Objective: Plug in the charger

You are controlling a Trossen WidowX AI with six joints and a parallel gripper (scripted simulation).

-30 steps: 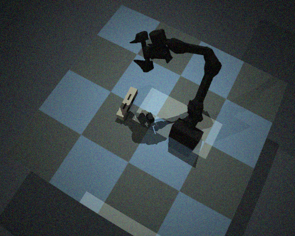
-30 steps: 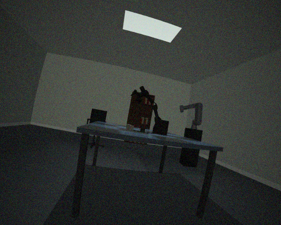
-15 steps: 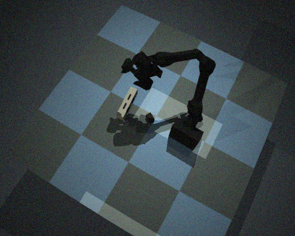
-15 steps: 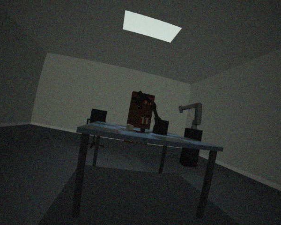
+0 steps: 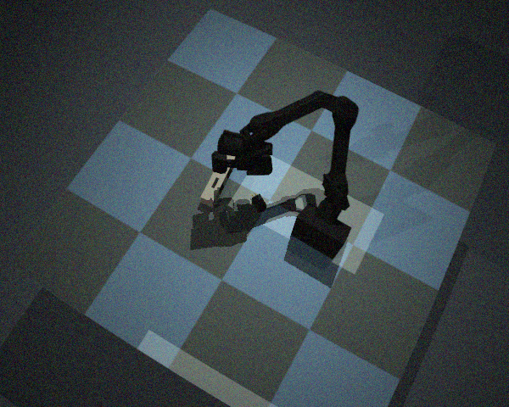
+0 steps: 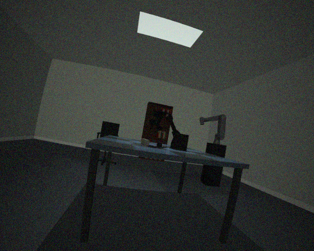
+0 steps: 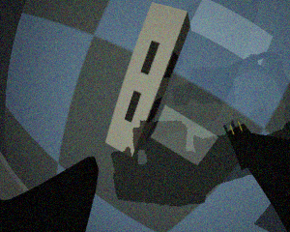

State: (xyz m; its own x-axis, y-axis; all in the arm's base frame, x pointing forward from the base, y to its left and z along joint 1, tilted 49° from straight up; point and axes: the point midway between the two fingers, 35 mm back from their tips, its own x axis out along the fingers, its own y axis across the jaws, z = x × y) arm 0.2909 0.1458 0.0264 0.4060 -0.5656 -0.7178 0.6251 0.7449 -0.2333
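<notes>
My gripper tip is 13 cm above the dark two-prong charger, 8 cm past it and 2 cm to the left of it.
</notes>
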